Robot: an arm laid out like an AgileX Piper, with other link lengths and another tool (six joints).
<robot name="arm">
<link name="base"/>
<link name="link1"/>
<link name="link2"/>
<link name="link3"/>
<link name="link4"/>
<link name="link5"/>
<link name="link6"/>
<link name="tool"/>
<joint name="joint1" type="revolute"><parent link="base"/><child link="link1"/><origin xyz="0 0 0.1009"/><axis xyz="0 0 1"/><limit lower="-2.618" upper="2.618"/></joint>
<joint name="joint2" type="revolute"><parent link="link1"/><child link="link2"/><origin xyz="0 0 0" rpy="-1.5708 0 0"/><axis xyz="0 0 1"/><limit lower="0" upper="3.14"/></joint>
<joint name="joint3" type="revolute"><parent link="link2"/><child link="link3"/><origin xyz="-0.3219 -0.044 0"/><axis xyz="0 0 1"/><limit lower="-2.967" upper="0"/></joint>
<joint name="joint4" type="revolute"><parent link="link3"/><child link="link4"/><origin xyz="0.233 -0.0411 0" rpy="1.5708 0 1.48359"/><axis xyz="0 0 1"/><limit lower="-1.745" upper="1.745"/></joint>
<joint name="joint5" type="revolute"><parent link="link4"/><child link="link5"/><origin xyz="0 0 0" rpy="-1.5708 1.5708 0"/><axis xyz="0 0 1"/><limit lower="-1.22" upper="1.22"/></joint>
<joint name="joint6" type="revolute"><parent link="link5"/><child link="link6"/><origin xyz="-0.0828 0 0" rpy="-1.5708 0 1.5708"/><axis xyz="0 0 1"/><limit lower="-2.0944" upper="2.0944"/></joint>
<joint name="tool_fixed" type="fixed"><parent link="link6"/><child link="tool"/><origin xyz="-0.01 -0.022 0.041" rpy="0 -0.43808 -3.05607"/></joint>
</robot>
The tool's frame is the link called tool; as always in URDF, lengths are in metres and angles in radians.
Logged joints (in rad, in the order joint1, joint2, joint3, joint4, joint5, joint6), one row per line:
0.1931, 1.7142, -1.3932, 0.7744, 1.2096, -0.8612
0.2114, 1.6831, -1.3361, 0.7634, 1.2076, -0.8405
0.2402, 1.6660, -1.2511, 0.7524, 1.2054, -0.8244
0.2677, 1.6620, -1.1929, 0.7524, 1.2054, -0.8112
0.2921, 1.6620, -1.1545, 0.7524, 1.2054, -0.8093
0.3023, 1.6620, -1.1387, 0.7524, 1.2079, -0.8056
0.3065, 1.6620, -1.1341, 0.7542, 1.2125, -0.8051
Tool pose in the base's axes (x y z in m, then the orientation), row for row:
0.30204, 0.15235, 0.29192, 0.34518, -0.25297, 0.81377, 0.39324
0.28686, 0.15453, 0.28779, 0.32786, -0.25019, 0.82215, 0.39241
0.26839, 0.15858, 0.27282, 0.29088, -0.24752, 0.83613, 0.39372
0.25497, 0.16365, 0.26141, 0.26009, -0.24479, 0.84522, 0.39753
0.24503, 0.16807, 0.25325, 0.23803, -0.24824, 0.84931, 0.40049
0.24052, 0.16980, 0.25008, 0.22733, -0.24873, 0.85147, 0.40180
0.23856, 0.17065, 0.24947, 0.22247, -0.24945, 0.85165, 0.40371
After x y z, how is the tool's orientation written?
As a quaternion, w x y z.
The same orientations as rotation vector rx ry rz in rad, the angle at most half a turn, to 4 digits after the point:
-0.6568, 2.1128, 1.0210
-0.6551, 2.1526, 1.0274
-0.6600, 2.2296, 1.0499
-0.6630, 2.2893, 1.0767
-0.6801, 2.3268, 1.0972
-0.6853, 2.3459, 1.1070
-0.6890, 2.3523, 1.1151

